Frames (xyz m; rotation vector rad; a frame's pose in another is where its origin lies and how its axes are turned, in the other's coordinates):
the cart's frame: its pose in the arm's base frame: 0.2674 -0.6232 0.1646 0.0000 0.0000 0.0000
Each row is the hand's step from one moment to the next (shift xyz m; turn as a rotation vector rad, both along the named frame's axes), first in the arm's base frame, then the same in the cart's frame.
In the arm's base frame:
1: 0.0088 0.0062 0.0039 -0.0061 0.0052 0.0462
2: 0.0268 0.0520 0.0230 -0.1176 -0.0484 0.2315
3: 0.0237 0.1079 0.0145 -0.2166 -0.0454 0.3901
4: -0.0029 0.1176 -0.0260 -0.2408 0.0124 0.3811
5: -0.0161 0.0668 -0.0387 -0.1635 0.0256 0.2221
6: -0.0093 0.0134 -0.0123 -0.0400 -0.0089 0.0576
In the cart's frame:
1: 0.0088 0.0062 0.0039 -0.0061 0.0052 0.0462
2: 0.0268 0.0520 0.0230 -0.1176 -0.0484 0.2315
3: 0.0237 0.1079 0.0145 -0.2166 -0.0454 0.3901
4: -0.0029 0.1176 -0.0260 -0.2408 0.0124 0.3811
5: -0.0161 0.0668 -0.0387 -0.1635 0.0256 0.2221
6: -0.0093 0.0134 -0.0123 -0.0400 -0.0089 0.0576

